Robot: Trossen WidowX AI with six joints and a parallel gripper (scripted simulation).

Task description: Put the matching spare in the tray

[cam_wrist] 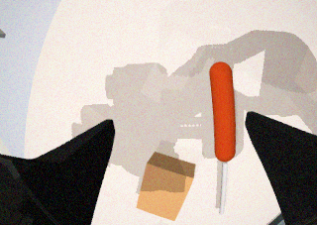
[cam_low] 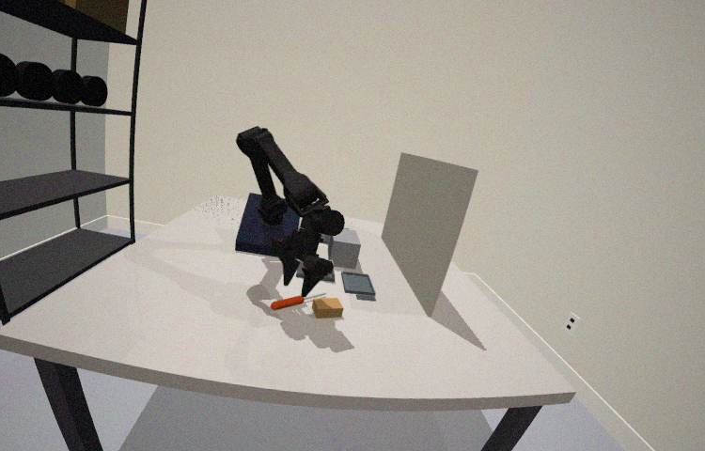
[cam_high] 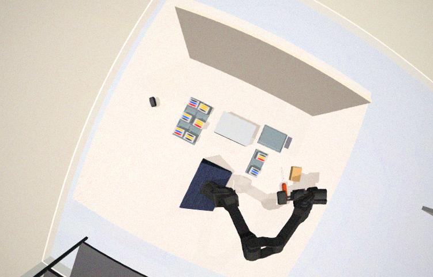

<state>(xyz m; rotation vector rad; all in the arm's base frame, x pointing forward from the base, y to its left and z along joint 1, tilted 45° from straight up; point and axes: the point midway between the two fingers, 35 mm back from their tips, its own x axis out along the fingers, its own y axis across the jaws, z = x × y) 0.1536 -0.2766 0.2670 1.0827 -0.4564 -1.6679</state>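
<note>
The tan block lies 90 mm ahead of my gripper tip, 30 mm to the left of it and 50 mm below it. From my gripper tip the other things lie so: grey-blue tray: 190 mm ahead, 220 mm to the left, 70 mm below; then grey panel: 380 mm ahead, 430 mm to the left, 160 mm above.
</note>
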